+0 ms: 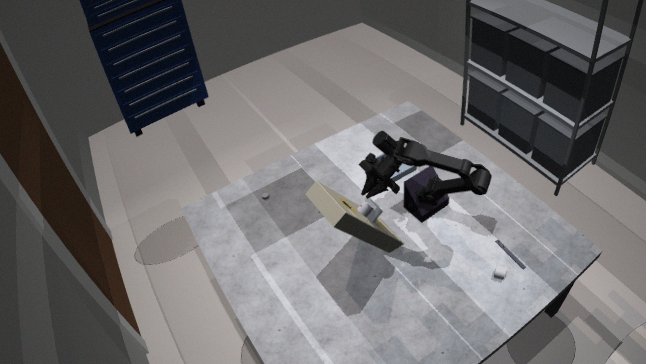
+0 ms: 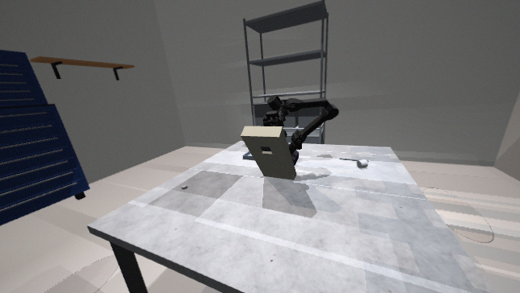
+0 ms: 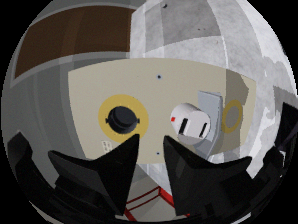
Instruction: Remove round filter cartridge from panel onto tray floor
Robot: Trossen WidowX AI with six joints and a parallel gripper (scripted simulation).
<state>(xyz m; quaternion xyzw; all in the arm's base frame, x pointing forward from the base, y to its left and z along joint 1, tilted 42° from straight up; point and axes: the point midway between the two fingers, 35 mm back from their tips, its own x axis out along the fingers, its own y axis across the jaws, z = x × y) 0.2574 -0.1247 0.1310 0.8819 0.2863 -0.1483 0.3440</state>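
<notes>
Now: gripper tip 60 mm above the round filter cartridge. Round my gripper tip: service panel: 40 mm ahead, 80 mm below; tray: 330 mm behind, 280 mm to the right, 240 mm below.
</notes>
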